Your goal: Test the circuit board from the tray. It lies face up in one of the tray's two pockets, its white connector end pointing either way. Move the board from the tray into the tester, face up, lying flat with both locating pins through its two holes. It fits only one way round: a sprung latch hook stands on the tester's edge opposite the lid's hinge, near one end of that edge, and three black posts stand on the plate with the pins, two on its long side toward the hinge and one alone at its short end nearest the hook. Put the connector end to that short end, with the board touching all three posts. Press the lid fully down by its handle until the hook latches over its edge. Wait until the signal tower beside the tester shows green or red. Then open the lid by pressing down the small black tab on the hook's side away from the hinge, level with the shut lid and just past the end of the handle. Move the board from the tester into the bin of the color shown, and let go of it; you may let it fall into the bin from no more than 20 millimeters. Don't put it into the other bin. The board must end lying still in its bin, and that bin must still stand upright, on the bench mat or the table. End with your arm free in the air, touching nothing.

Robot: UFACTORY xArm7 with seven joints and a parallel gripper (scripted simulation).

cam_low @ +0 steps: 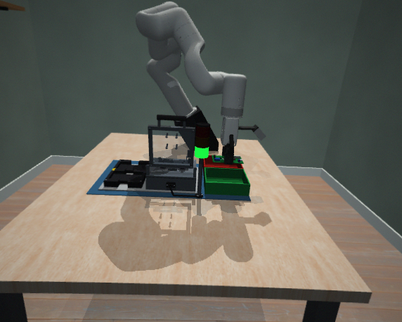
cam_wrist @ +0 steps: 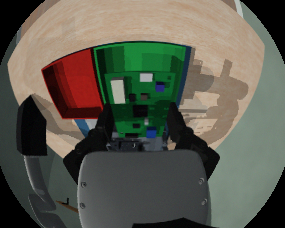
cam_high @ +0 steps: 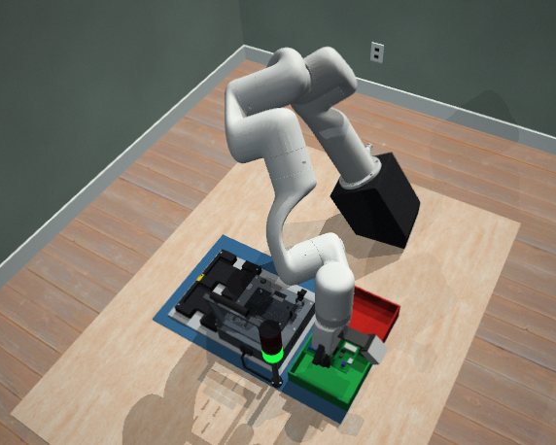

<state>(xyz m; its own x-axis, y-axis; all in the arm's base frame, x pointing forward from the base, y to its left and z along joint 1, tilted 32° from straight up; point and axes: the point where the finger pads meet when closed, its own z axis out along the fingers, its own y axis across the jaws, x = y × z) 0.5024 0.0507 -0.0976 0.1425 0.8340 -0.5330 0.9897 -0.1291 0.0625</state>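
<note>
Right now my hand is 110 mm above the green bin. Also, from my hand: green circuit board (10 mm below); tester plate (180 mm to the right, 70 mm behind, 50 mm below); red bin (150 mm behind, 110 mm below, 20 mm to the left).
</note>
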